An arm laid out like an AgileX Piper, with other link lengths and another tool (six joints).
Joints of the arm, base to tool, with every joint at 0 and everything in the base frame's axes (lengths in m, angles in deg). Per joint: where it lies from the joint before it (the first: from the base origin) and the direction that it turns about. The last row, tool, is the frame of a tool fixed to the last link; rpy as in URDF.
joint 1: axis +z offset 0 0 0.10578
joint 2: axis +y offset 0 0 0
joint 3: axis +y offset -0.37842 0 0.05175
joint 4: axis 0.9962 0 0.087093 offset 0.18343 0 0.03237
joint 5: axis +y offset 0 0 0
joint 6: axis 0.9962 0 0.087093 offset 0.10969 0 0.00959
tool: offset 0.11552 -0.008 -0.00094 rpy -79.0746 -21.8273 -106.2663
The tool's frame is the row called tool.
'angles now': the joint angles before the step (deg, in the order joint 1, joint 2, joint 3, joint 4, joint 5, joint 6). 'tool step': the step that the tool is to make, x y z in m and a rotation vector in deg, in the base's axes. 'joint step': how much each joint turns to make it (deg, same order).
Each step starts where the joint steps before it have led.
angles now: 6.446 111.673 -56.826 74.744 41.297 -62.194
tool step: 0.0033 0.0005 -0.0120 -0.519 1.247 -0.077
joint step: 0.228 1.809 -0.293 0.095 -0.522 -0.127
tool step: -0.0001 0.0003 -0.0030 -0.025 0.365 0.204
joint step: 0.004 0.454 0.010 0.006 0.108 -0.201
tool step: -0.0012 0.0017 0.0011 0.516 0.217 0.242
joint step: -0.001 0.006 -0.008 0.139 0.594 0.004
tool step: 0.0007 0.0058 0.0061 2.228 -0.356 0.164
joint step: -0.115 0.003 -0.013 2.260 1.681 -1.537
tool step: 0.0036 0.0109 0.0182 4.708 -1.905 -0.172
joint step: -0.211 -0.613 0.014 5.188 3.142 -3.432
